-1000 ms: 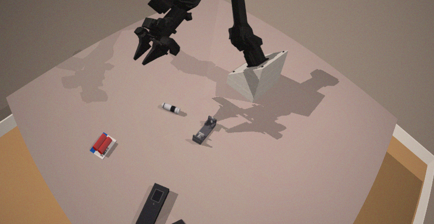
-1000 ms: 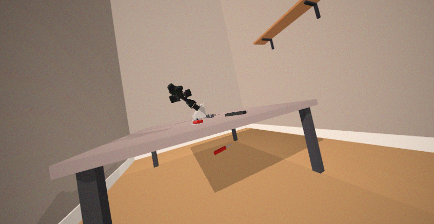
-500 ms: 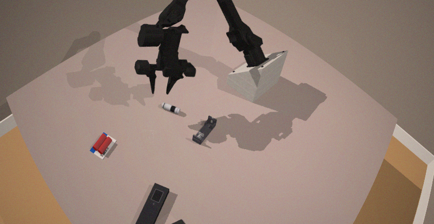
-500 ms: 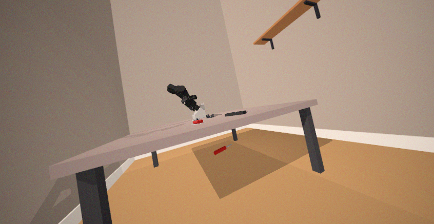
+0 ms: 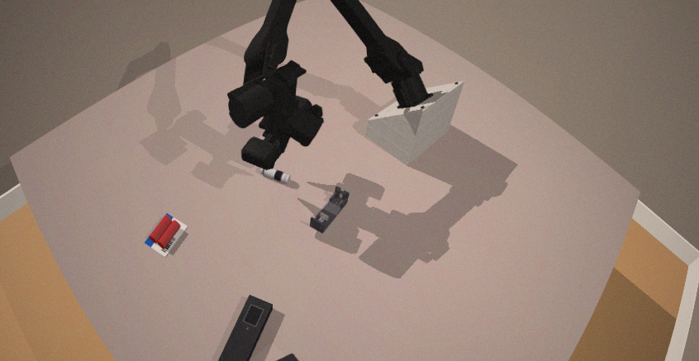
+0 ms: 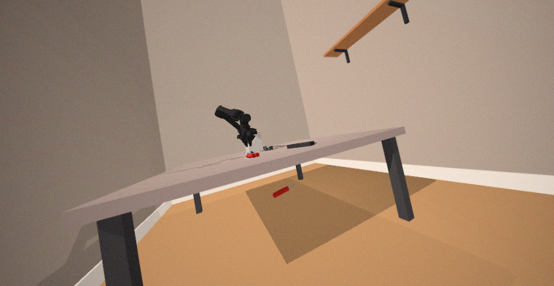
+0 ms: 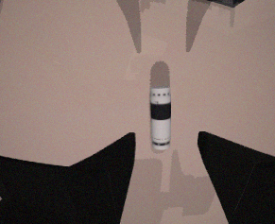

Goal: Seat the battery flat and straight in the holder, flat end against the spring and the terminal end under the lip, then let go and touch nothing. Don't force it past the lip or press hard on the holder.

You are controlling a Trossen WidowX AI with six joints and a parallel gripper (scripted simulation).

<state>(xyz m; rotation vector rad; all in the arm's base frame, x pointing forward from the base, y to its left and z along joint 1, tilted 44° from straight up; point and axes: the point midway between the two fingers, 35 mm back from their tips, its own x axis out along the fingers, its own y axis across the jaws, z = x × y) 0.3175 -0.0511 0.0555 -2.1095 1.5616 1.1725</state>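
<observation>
My gripper tip is 40 mm above the battery. The rest, counted from my gripper tip: black remote-like device: 280 mm ahead, 260 mm to the left, 40 mm below; red object: 320 mm ahead, 120 mm to the left, 240 mm below.
</observation>
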